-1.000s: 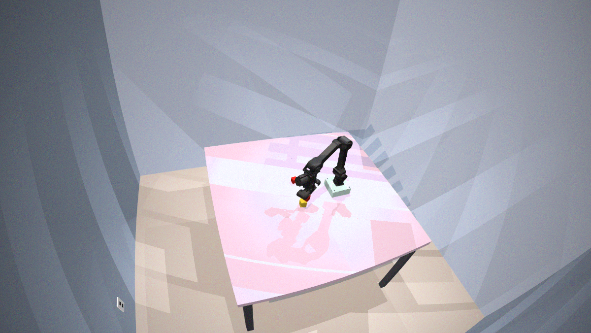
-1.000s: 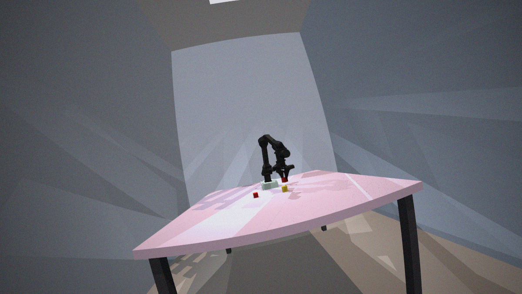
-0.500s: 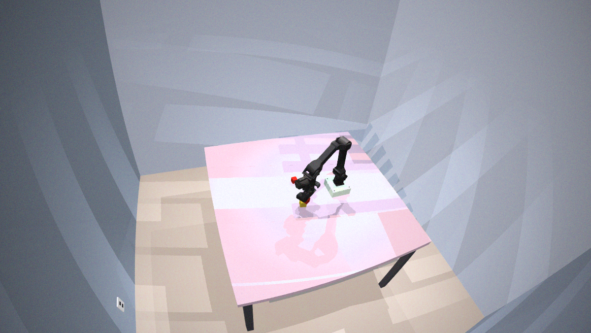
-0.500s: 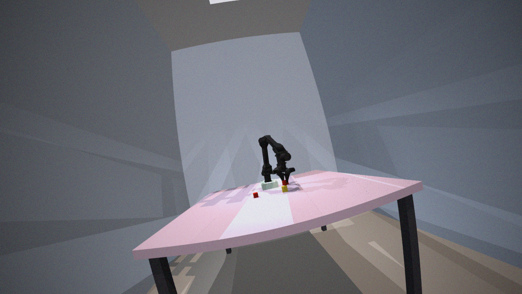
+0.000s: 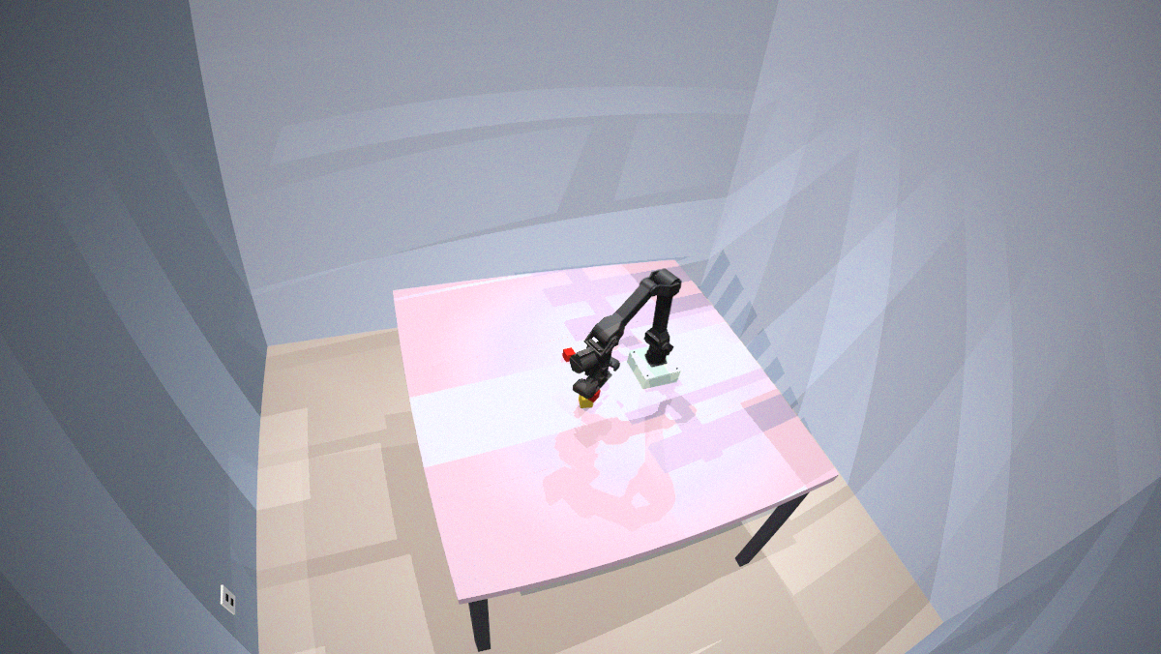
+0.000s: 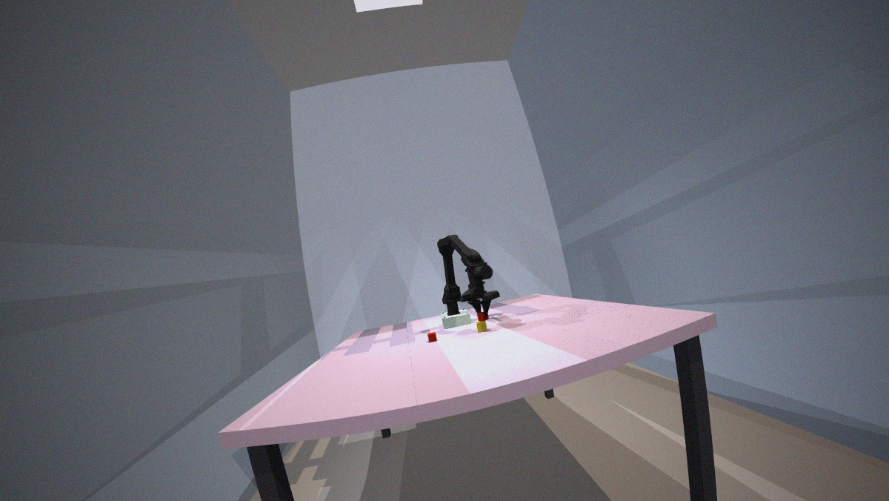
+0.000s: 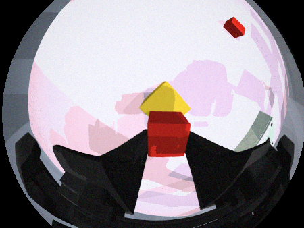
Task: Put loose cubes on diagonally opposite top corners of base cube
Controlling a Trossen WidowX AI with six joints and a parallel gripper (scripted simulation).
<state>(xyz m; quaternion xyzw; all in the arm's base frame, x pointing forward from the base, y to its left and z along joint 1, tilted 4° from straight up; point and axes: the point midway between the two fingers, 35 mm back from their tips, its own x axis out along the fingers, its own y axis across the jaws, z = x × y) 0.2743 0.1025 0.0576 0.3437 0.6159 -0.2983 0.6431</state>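
The yellow cube is 1 cm ahead of my gripper tip, 2 cm to the right of it and 4 cm below it.
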